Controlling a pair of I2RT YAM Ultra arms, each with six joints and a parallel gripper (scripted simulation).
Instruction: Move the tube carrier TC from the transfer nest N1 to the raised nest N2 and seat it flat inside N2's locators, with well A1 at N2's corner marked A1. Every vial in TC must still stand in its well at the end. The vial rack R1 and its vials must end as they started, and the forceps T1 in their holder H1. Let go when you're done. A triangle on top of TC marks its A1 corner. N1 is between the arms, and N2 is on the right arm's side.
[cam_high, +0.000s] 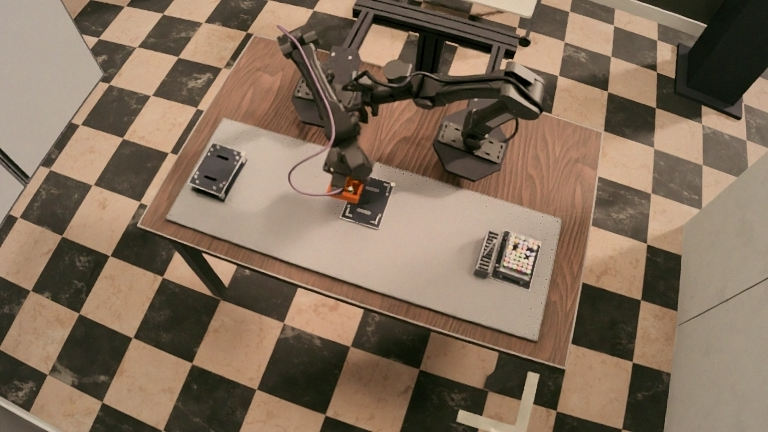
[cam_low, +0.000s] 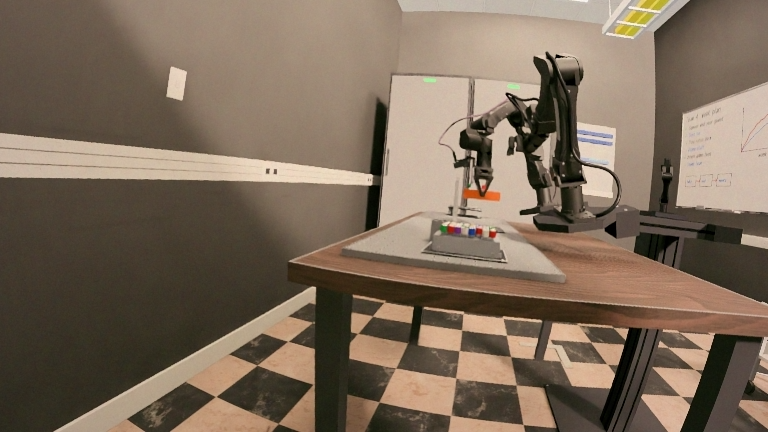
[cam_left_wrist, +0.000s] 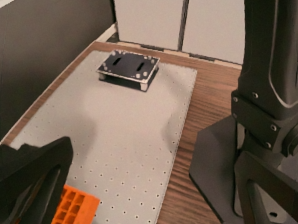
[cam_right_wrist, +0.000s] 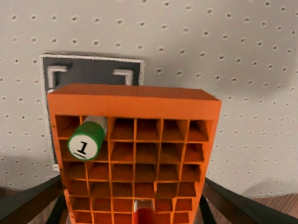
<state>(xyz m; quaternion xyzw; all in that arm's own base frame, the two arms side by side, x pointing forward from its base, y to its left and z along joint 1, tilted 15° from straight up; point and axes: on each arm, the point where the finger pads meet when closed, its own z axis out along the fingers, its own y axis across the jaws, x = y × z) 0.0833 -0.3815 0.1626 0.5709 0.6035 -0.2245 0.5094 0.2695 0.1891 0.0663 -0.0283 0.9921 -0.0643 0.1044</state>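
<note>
Right now the black raised nest N2 is 8 cm ahead of my right hand, 41 cm to the right of it and 8 cm below it. Round my right hand: black transfer nest N1 (1 cm behind, 6 cm to the left, 11 cm below); then orange tube carrier TC (right at my right hand); then forceps holder H1 (3 cm ahead, 44 cm to the left, 10 cm below).
</note>
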